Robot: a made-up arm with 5 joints.
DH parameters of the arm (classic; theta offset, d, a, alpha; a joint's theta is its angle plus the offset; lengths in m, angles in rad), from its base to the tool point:
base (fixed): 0 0 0.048 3.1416
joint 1: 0 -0.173 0.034 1.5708
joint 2: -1.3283 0 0.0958 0
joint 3: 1.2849 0 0.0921 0
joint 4: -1.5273 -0.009 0 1.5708
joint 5: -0.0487 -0.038 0 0
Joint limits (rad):
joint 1: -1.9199..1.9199
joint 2: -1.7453..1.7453
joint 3: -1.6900..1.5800
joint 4: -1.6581..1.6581
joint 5: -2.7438..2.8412
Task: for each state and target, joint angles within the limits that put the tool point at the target. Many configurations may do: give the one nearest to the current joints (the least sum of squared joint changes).
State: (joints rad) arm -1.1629 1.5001 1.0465 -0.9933 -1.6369
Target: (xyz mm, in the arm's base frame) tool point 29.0 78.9 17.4
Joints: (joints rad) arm -1.9182 1.7453 0.4031 -0.7351 -1.6369
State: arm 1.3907 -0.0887 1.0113 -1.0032 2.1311
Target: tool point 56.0 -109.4 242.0
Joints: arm 1.4157 -0.6305 1.1585 -1.1859 2.1311
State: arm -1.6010 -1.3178 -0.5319 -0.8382 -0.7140
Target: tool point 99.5 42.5 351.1
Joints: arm -0.8252 -0.7639 0.1268 -0.7136 -0.7140
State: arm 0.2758 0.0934 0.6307 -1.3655 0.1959
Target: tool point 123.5 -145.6 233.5
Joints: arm 1.0375 0.0443 0.6476 -1.3840 0.1959
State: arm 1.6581 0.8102 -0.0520 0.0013 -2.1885
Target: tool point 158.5 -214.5 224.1
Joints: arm 1.0578 0.6952 -0.5845 -0.1270 -2.1885
